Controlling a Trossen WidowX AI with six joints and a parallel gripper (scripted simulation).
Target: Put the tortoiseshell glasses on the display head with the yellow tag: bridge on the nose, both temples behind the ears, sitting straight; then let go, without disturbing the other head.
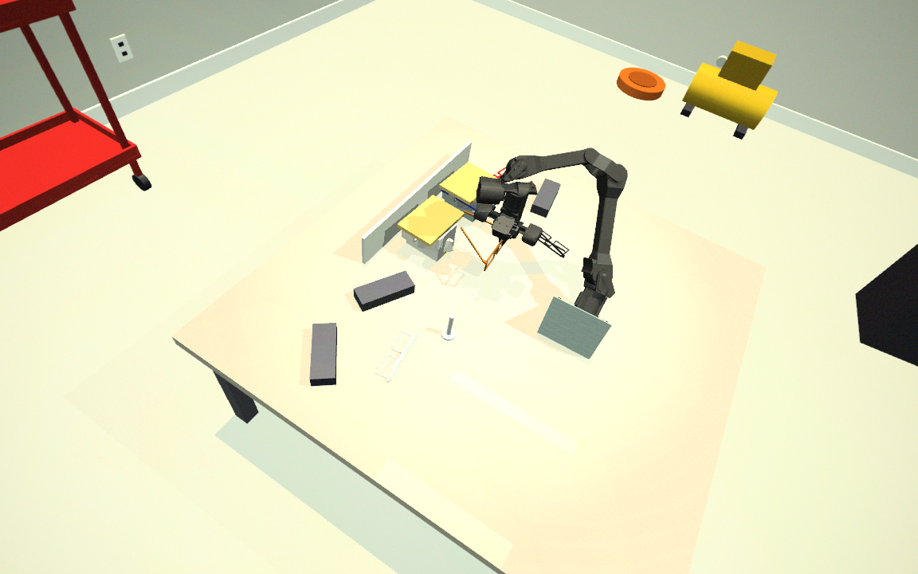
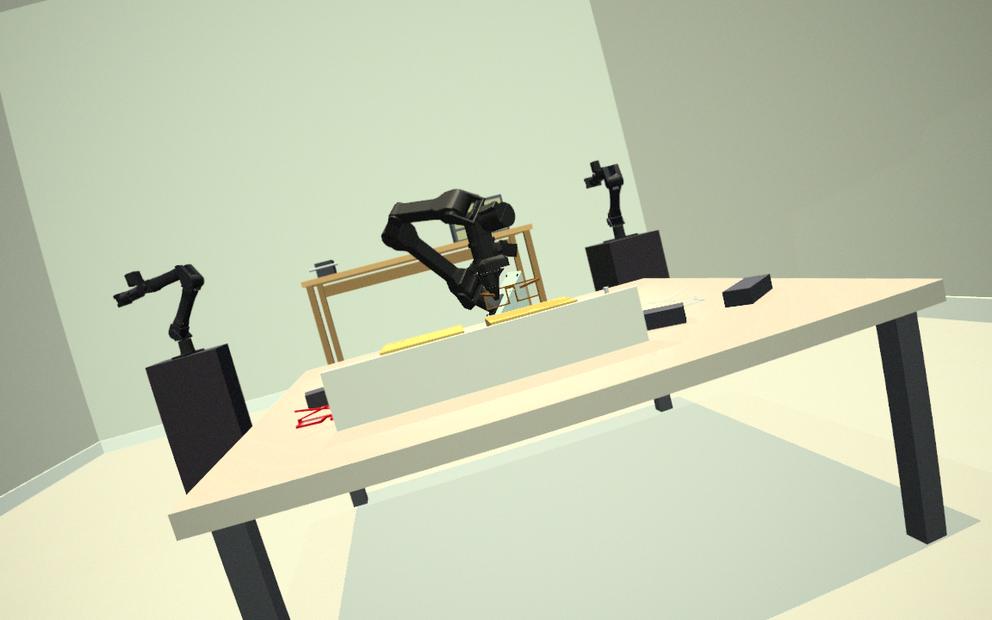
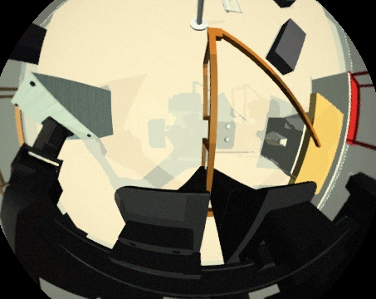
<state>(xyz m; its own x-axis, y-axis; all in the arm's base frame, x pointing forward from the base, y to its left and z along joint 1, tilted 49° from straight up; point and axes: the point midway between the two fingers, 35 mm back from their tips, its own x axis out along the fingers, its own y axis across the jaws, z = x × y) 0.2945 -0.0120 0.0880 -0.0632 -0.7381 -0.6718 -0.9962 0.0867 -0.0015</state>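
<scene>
Now: gripper tip 20 mm short of the small white post, 270 mm to the right of it and 100 mm above it. Also, from my gripper tip: white backboard (320 mm ahead, 120 mm to the right, 70 mm below).
</scene>
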